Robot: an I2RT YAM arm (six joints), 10 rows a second.
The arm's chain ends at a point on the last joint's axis. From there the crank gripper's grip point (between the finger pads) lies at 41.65 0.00 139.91 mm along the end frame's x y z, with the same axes.
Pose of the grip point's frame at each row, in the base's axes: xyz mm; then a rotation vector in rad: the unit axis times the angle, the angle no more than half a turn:
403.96, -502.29, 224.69, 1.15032, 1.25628, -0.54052
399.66, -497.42, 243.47, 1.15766, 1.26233, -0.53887
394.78, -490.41, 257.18, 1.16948, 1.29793, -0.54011
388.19, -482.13, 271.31, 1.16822, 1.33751, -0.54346
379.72, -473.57, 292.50, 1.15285, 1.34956, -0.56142
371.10, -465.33, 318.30, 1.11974, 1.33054, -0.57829
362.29, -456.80, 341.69, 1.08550, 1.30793, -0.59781
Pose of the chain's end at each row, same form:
328.96, -388.78, 277.61, 1.15032, 1.25628, -0.54052
324.99, -384.29, 297.64, 1.15766, 1.26233, -0.53887
321.17, -378.91, 316.00, 1.16948, 1.29793, -0.54011
315.19, -372.40, 334.07, 1.16822, 1.33751, -0.54346
307.56, -363.23, 355.18, 1.15285, 1.34956, -0.56142
298.15, -352.97, 376.30, 1.11974, 1.33054, -0.57829
288.75, -342.27, 394.45, 1.08550, 1.30793, -0.59781

